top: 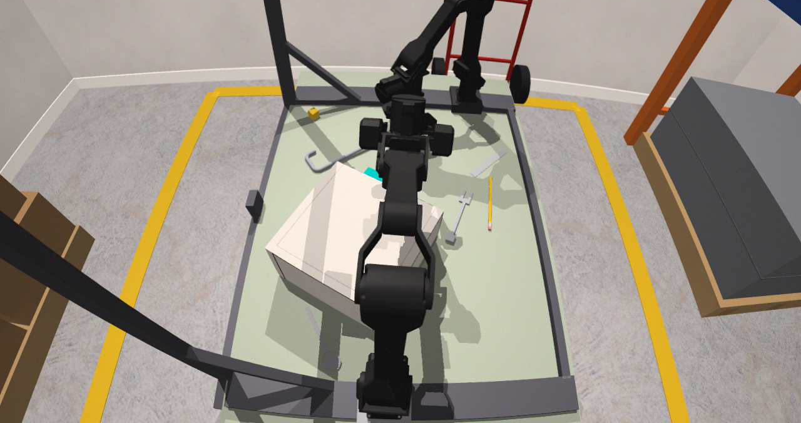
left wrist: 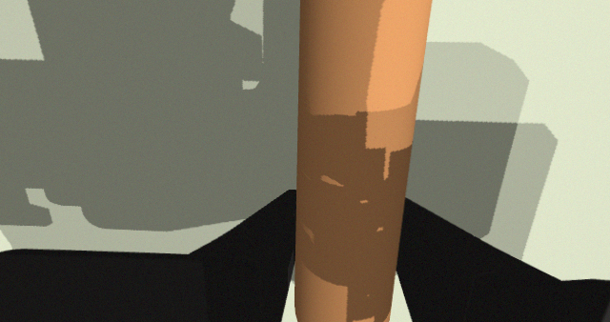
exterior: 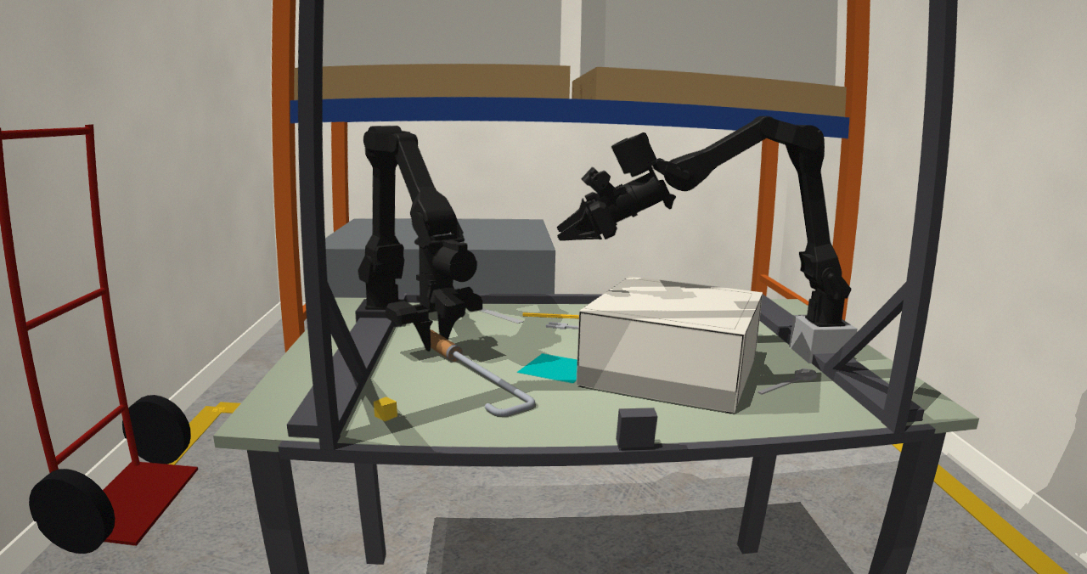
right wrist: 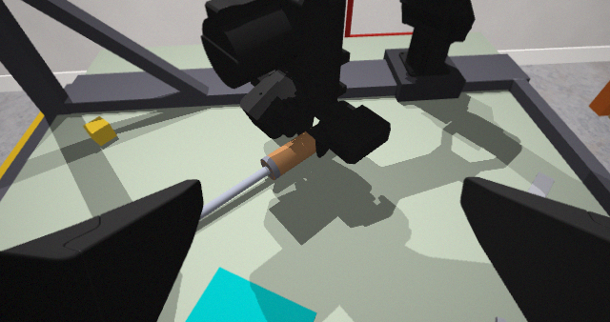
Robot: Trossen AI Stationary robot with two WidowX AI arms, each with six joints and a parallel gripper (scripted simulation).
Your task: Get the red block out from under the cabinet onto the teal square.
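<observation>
The wrench is 21 cm ahead of my left hand, 27 cm to the right of it and 3 cm below it. Round my left hand: long grey rod tool (12 cm behind, 9 cm to the right, 2 cm below); teal square (3 cm behind, 24 cm to the right, 4 cm below); ruler (26 cm ahead, 6 cm to the right, 4 cm below).
</observation>
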